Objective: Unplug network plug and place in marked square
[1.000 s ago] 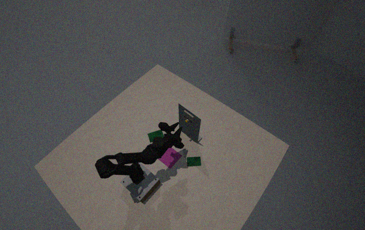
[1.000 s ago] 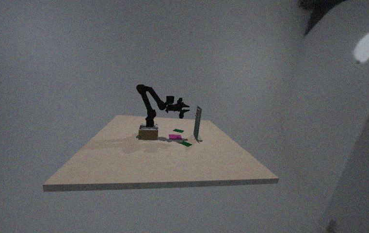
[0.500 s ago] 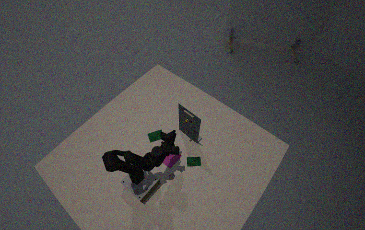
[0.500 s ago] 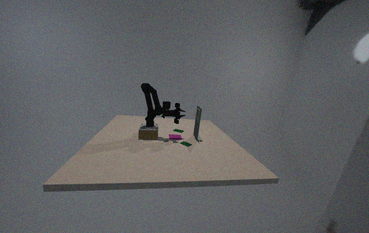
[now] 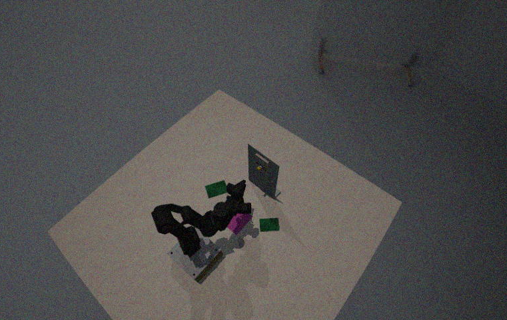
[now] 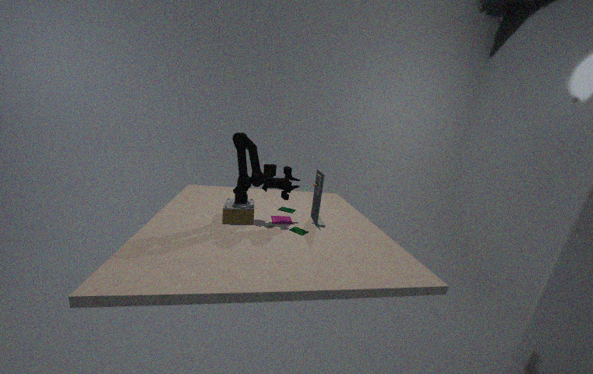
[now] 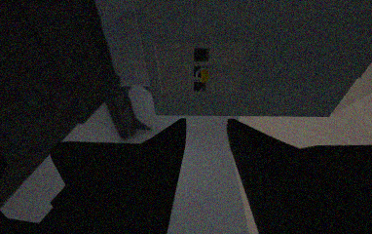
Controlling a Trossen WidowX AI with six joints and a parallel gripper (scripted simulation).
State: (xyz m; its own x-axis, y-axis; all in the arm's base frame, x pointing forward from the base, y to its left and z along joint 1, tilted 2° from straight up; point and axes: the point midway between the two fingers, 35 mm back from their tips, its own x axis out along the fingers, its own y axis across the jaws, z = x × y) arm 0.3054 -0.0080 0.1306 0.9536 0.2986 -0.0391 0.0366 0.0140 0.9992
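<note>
The yellow network plug is 100 mm ahead of my gripper tip and 10 mm to the left of it. From my gripper tip the other things lie so: magenta square: 230 mm below, 80 mm behind, 10 mm to the right; grey upright panel: 120 mm ahead, 90 mm below, 10 mm to the left.
</note>
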